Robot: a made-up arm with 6 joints. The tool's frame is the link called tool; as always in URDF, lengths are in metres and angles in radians.
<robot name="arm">
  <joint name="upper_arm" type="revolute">
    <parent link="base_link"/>
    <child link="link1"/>
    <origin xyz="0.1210 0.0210 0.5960" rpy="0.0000 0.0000 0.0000"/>
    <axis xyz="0 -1 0"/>
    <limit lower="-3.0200" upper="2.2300"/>
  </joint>
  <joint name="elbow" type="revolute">
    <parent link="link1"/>
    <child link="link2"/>
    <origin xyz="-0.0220 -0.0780 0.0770" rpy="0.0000 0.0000 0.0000"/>
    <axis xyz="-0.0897 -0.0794 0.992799"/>
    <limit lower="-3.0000" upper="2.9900"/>
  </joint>
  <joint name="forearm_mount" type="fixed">
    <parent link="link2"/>
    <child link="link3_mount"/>
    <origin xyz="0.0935 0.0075 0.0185" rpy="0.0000 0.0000 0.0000"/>
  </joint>
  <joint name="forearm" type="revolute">
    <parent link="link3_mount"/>
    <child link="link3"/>
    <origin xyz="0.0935 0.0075 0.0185" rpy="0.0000 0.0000 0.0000"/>
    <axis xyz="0 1 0"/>
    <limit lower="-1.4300" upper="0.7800"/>
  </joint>
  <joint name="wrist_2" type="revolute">
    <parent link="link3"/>
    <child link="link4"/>
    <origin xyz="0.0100 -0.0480 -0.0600" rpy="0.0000 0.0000 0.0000"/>
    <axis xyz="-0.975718 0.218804 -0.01"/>
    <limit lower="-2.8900" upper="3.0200"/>
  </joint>
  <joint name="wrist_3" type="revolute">
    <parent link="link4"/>
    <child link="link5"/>
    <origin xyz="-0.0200 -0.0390 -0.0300" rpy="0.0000 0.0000 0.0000"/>
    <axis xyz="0 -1 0"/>
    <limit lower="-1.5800" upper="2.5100"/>
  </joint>
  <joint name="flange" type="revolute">
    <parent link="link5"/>
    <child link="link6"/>
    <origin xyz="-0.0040 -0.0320 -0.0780" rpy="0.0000 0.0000 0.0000"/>
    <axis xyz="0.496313 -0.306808 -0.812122"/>
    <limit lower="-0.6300" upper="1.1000"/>
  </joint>
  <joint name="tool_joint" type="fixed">
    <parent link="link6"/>
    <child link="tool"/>
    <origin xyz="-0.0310 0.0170 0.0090" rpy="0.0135 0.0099 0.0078"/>
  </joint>
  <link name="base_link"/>
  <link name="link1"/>
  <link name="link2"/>
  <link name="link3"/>
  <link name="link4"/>
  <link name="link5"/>
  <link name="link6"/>
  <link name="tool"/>
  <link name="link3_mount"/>
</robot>
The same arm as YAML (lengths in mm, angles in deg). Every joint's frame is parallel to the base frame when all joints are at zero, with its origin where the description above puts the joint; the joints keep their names.
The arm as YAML. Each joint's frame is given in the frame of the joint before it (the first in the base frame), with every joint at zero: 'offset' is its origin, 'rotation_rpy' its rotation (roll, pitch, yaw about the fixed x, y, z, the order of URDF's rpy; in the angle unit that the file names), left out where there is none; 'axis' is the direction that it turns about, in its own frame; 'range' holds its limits. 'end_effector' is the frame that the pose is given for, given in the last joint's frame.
length_unit: mm
angle_unit: deg
chain:
  - id: upper_arm
    offset: [121.0, 21.0, 596.0]
    axis: [0.0, -1.0, 0.0]
    range: [-173.03, 127.77]
  - id: elbow
    offset: [-22.0, -78.0, 77.0]
    axis: [-0.0897, -0.0794, 0.992799]
    range: [-171.89, 171.31]
  - id: forearm
    offset: [187.0, 15.0, 37.0]
    axis: [0.0, 1.0, 0.0]
    range: [-81.93, 44.69]
  - id: wrist_2
    offset: [10.0, -48.0, -60.0]
    axis: [-0.975718, 0.218804, -0.01]
    range: [-165.58, 173.03]
  - id: wrist_3
    offset: [-20.0, -39.0, -30.0]
    axis: [0.0, -1.0, 0.0]
    range: [-90.53, 143.81]
  - id: flange
    offset: [-4.0, -32.0, -78.0]
    axis: [0.496313, -0.306808, -0.812122]
    range: [-36.1, 63.03]
end_effector:
  offset: [-31.0, 17.0, 9.0]
  rotation_rpy: [0.77, 0.57, 0.45]

